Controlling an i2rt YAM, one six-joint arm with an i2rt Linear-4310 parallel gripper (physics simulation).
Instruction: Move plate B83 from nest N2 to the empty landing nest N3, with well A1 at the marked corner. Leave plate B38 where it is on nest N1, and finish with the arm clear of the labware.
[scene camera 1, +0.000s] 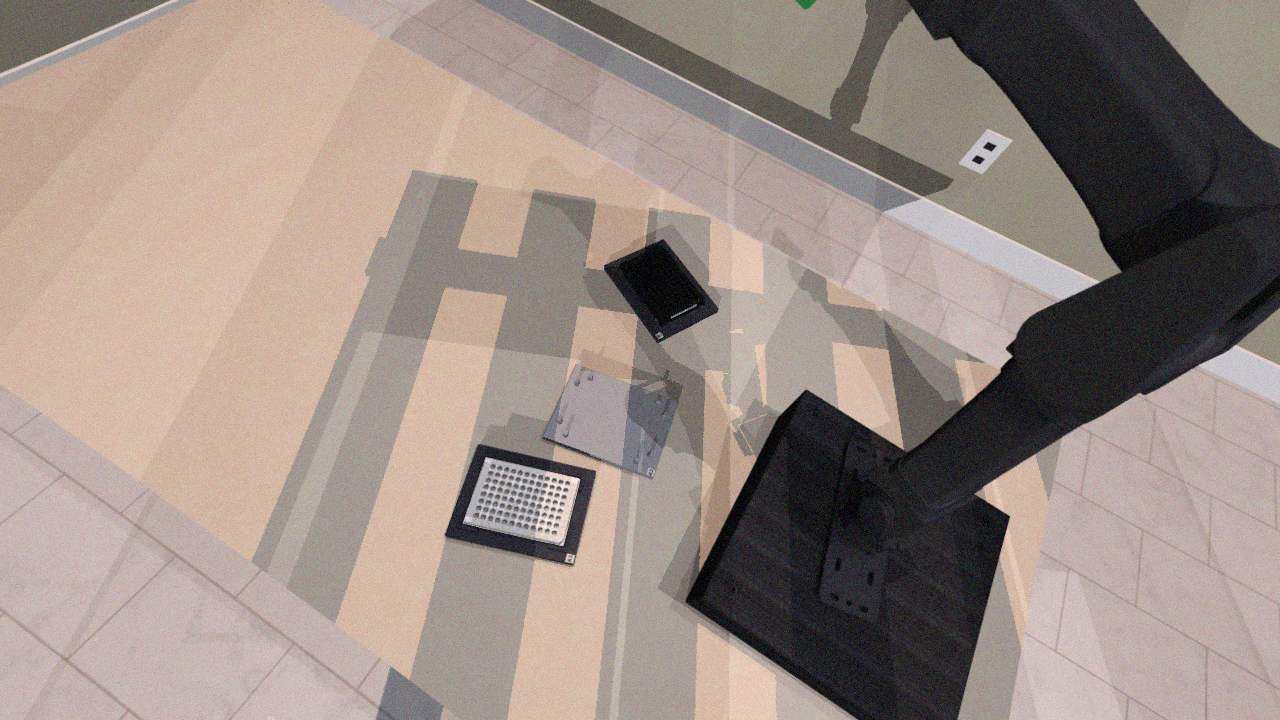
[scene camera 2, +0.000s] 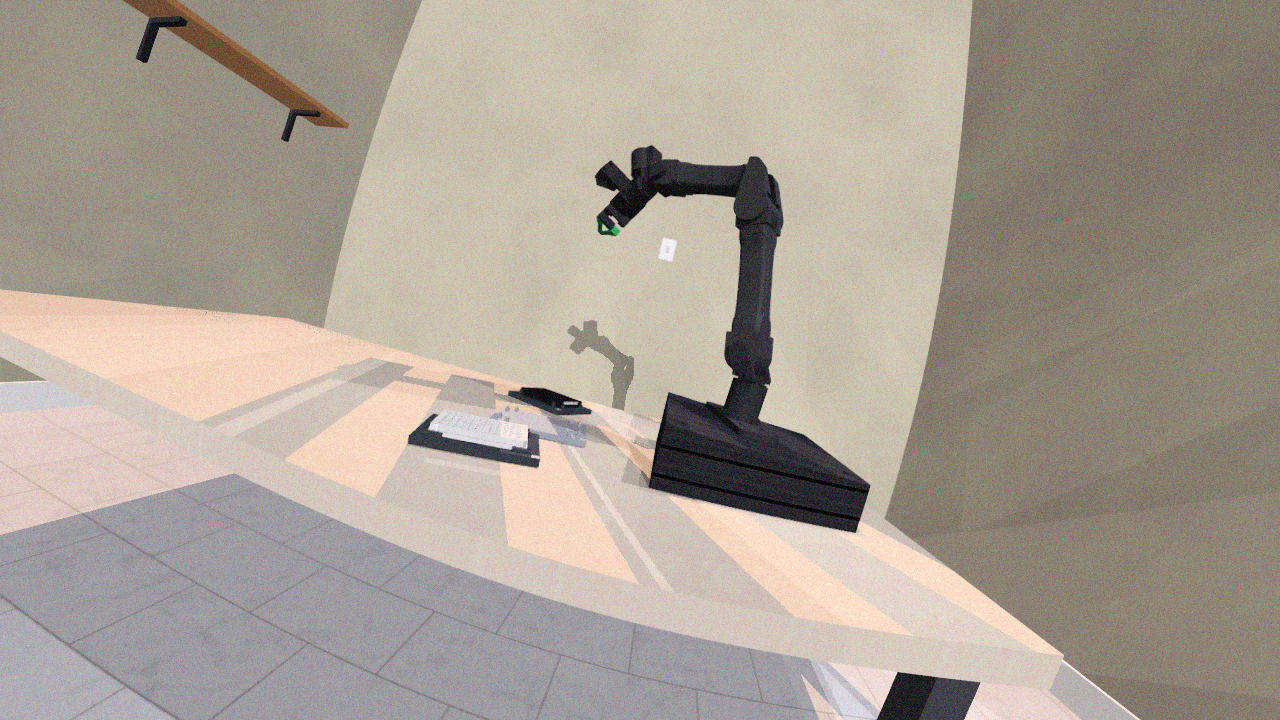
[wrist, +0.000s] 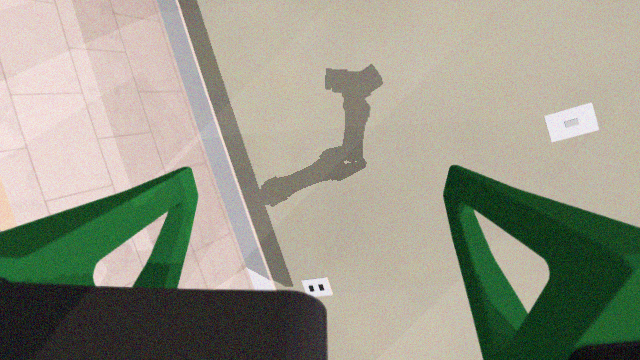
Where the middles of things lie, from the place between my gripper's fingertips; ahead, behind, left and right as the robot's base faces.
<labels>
My hand is 40 mm short of the black tray (scene camera 1: 667, 292), 130 mm to the right of it and 470 mm above it.
</labels>
